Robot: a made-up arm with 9 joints. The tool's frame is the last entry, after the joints.
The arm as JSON. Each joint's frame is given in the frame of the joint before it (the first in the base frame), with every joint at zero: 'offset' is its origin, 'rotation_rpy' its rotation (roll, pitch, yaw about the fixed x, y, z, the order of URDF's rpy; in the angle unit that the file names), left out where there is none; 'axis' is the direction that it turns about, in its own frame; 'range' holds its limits. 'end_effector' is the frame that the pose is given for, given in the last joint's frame.
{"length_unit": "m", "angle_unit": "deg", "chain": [
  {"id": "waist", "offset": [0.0, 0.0, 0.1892], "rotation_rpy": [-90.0, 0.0, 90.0], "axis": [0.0, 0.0, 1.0], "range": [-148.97, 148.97]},
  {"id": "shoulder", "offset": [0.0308, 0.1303, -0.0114], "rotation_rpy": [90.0, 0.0, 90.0], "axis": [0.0, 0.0, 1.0], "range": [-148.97, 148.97]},
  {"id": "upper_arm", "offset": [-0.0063, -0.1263, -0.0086], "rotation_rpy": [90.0, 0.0, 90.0], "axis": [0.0, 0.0, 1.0], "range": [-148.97, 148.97]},
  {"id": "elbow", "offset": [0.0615, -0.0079, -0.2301], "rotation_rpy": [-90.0, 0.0, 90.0], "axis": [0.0, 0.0, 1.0], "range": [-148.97, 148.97]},
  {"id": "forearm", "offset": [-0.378, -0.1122, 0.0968], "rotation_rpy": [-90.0, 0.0, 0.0], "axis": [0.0, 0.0, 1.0], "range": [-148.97, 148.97]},
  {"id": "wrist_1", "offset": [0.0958, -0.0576, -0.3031], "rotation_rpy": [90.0, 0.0, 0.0], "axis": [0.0, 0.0, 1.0], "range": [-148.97, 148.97]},
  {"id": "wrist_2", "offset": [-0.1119, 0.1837, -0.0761], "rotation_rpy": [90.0, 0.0, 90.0], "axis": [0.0, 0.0, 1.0], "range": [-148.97, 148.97]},
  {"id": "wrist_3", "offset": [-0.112, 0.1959, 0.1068], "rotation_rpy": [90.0, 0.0, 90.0], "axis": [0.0, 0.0, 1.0], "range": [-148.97, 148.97]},
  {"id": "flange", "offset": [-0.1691, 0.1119, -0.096], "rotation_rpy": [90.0, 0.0, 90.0], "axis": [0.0, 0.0, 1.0], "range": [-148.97, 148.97]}
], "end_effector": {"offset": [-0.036, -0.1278, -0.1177], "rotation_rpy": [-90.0, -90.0, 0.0]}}
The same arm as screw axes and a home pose.
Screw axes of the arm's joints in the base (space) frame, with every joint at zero. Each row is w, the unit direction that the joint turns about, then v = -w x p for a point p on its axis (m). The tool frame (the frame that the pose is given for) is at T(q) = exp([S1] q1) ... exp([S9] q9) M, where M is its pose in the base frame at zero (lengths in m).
S1: w -1 0 0 v 0 -0.1892 0
S2: w 0 1 0 v -0.0589 0 0.0114
S3: w 0 0 -1 v -0.0222 0.1377 0
S4: w 1 0 0 v 0 0.2953 -0.0143
S5: w 0 0 1 v -0.3637 -0.173 0
S6: w 1 0 0 v 0 -0.12 0.2679
S7: w 0 1 0 v -0.0637 0 0.1545
S8: w 0 0 1 v -0.273 -0.3504 0
S9: w 1 0 0 v 0 -0.1443 0.1611
M: xyz 0.0636 -0.1971 -0.2721 (m) quaternion w x y z 1 0 0 0
Joint limits (deg, base to tool): -148.97..148.97 -148.97..148.97 -148.97..148.97 -148.97..148.97 -148.97..148.97 -148.97..148.97 -148.97..148.97 -148.97..148.97 -148.97..148.97

